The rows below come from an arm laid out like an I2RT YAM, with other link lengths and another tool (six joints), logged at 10 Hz.
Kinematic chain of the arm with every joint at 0, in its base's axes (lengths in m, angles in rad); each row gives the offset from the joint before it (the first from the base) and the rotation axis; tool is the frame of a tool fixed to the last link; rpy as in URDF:
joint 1: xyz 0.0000 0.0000 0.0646 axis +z
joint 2: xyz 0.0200 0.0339 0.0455 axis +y
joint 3: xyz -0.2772 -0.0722 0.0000 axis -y
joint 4: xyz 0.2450 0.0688 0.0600 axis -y
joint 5: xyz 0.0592 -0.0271 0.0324 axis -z
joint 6: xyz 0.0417 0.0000 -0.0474 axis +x
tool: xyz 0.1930 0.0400 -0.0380 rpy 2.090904 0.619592 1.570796
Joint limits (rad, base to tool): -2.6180..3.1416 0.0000..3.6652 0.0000..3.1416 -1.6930..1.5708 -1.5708..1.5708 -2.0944..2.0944
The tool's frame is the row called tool.
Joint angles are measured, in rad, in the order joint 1, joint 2, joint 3, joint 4, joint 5, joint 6. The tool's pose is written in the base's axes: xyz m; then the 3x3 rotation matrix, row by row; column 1 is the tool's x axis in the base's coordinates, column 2 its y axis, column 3 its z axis. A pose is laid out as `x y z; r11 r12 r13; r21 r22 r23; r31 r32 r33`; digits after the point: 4 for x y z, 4 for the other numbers.
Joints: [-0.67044, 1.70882, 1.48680, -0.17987, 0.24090, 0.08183]
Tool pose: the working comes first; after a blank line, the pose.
Where each joint sits with the arm in this pose, in the base's axes (m; each line is computed from the numbers above, not from the rounded line before):
joint 1: 0.0000 0.0000 0.0646
joint 2: 0.0367 0.0141 0.1101
joint 3: 0.0218 -0.0661 0.3847
joint 4: 0.2621 -0.1689 0.3892
joint 5: 0.2979 -0.2319 0.3959
joint 6: 0.3064 -0.2513 0.3364
the tool: 0.4357 -0.3593 0.2273

0.4357 -0.3593 0.2273; 0.5090 0.8474 0.1508; 0.6608 -0.2724 -0.6993; -0.5516 0.4556 -0.6987
